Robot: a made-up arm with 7 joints. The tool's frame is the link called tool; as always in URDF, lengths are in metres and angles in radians. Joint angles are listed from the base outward. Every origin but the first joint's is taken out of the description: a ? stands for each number. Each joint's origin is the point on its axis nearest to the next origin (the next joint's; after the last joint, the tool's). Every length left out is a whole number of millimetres.
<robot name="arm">
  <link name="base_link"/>
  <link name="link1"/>
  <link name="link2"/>
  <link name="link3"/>
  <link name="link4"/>
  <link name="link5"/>
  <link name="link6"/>
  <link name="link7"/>
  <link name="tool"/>
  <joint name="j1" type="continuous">
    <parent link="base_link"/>
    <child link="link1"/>
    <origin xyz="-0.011 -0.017 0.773" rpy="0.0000 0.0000 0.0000"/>
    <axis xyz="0 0 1"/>
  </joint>
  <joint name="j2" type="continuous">
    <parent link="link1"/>
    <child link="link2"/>
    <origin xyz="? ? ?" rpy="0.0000 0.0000 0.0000"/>
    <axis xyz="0 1 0"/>
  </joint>
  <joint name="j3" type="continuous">
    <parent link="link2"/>
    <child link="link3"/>
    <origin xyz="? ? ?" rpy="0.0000 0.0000 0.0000"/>
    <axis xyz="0 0 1"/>
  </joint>
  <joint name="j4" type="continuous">
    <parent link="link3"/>
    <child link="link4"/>
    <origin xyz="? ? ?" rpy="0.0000 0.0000 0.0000"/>
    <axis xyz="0 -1 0"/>
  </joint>
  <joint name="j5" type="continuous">
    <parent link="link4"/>
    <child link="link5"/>
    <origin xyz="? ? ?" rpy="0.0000 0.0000 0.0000"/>
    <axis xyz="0 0 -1"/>
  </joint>
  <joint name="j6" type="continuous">
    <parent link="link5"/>
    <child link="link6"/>
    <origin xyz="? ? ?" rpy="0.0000 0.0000 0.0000"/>
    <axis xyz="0 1 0"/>
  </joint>
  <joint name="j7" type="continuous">
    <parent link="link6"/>
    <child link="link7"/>
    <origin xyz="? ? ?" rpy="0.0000 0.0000 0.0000"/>
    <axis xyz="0 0 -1"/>
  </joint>
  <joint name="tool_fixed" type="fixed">
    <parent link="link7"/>
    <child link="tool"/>
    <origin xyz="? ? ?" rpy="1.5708 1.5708 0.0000"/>
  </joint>
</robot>
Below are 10 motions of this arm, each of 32 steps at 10 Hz.
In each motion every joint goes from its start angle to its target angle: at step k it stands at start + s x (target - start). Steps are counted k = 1, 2, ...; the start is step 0. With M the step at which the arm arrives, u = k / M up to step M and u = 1 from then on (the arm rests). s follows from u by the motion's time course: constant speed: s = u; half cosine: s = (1 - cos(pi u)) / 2; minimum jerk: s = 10 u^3 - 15 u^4 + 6 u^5.
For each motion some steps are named. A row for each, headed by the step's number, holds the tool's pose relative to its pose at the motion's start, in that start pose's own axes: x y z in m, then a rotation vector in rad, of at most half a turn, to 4 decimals.
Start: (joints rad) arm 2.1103 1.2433 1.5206 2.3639 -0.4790 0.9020 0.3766
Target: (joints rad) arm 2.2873 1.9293 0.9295 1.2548 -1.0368 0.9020 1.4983
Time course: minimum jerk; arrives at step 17
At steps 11, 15, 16, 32:
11: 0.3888 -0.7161 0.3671 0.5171 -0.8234 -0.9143
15: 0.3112 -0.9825 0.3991 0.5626 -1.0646 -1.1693
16: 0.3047 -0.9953 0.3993 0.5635 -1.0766 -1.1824
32: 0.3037 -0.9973 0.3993 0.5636 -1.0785 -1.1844

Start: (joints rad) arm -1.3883 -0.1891 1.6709 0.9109 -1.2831 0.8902 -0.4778
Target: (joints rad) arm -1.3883 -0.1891 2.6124 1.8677 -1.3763 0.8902 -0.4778
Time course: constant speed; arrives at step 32
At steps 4, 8, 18, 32:
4: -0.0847 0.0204 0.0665 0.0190 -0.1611 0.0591
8: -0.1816 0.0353 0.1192 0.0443 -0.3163 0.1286
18: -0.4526 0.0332 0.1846 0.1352 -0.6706 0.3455
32: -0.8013 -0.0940 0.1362 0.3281 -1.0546 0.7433

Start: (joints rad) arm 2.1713 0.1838 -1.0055 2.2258 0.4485 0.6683 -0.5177
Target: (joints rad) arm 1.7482 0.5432 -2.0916 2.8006 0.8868 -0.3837 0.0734
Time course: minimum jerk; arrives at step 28
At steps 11, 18, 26, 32:
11: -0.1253 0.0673 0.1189 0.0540 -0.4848 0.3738
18: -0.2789 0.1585 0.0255 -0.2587 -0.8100 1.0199
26: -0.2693 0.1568 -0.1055 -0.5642 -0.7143 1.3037
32: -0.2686 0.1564 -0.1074 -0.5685 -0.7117 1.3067

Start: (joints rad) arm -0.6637 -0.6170 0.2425 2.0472 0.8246 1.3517 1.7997
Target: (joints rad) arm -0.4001 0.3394 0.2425 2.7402 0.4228 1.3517 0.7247
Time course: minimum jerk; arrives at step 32
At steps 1, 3, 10, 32:
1: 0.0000 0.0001 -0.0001 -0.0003 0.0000 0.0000
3: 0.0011 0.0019 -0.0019 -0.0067 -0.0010 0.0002
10: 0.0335 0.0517 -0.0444 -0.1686 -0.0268 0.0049
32: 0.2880 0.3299 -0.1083 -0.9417 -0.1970 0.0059

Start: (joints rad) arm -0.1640 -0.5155 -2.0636 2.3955 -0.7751 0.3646 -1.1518
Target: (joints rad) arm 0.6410 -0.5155 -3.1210 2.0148 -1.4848 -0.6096 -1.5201
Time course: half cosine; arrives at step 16
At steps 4, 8, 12, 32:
4: 0.0244 0.0570 -0.0441 -0.2296 -0.0497 0.0395
8: 0.0440 0.2003 -0.1730 -0.7803 -0.1730 0.2504
12: 0.0071 0.3128 -0.3222 -1.2741 -0.3008 0.6046
32: -0.0222 0.3409 -0.3822 -1.4481 -0.3517 0.7867

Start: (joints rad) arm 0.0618 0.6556 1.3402 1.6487 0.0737 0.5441 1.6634
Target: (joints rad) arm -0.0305 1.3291 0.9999 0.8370 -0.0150 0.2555 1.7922
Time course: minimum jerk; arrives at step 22
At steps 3, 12, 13, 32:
3: 0.0081 0.0149 0.0055 0.0178 -0.0117 0.0045
12: 0.1847 0.3158 0.2958 0.4934 -0.3762 0.0592
13: 0.2005 0.3364 0.3534 0.5593 -0.4353 0.0554
32: 0.2307 0.3503 0.5949 0.8156 -0.6887 0.0069

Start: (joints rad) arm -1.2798 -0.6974 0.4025 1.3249 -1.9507 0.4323 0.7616
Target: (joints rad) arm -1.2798 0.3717 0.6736 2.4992 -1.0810 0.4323 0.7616
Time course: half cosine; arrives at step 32
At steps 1, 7, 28, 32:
1: 0.0007 0.0006 0.0000 0.0030 0.0008 0.0001
7: 0.0315 0.0254 0.0020 0.1428 0.0412 0.0017
28: 0.2817 -0.0429 -0.0197 1.3530 0.3229 -0.2083
32: 0.2919 -0.0589 -0.0248 1.4099 0.3269 -0.2266

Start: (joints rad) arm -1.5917 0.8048 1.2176 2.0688 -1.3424 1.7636 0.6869
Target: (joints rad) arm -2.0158 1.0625 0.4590 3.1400 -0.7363 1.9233 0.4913
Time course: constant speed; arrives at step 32
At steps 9, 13, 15, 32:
9: 0.1543 0.0371 0.2267 0.3417 -0.0071 -0.2733
13: 0.2046 0.0232 0.3305 0.4962 -0.0068 -0.3585
15: 0.2246 0.0104 0.3813 0.5730 -0.0068 -0.3922
32: 0.2490 -0.1895 0.7253 1.1528 -0.0525 -0.4385

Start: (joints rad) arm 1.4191 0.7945 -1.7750 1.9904 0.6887 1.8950 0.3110
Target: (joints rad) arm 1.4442 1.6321 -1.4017 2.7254 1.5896 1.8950 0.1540
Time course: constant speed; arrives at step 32
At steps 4, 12, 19, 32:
4: 0.0224 -0.0531 -0.1029 -0.1682 0.0018 0.0227
12: 0.1135 -0.1892 -0.2774 -0.5145 -0.0024 -0.0063
19: 0.2313 -0.3310 -0.3796 -0.8096 -0.0098 -0.1145
32: 0.4798 -0.6085 -0.4186 -1.2690 -0.0101 -0.5109

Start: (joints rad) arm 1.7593 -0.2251 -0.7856 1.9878 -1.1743 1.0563 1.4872
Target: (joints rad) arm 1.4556 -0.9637 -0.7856 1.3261 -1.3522 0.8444 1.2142
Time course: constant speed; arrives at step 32
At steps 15, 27, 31, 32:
15: 0.0900 0.0756 0.1888 -0.0520 -0.0702 -0.0580
27: 0.1085 0.0975 0.3322 -0.0864 -0.0592 -0.1052
31: 0.1054 0.0982 0.3750 -0.0974 -0.0424 -0.1164
32: 0.1040 0.0979 0.3851 -0.1002 -0.0372 -0.1186

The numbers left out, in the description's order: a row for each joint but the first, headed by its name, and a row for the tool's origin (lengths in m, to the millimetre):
j2: -0.009 -0.033 0.000
j3: -0.005 0.000 0.346
j4: 0.081 0.003 0.000
j5: 0.121 0.000 -0.452
j6: 0.001 -0.012 0.000
j7: 0.112 0.000 -0.155
tool: -0.026 0.015 0.000

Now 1 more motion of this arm.
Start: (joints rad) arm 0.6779 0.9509 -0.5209 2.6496 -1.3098 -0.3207 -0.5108
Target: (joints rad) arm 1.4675 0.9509 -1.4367 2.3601 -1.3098 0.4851 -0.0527
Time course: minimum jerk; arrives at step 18
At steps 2, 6, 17, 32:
2: 0.0018 0.0033 0.0008 -0.0019 0.0054 -0.0040
6: 0.0263 0.0522 0.0196 -0.0390 0.0777 -0.0934
17: -0.0002 0.0967 0.2343 -0.1025 -0.0800 -0.7245
32: -0.0005 0.0966 0.2349 -0.1023 -0.0810 -0.7261

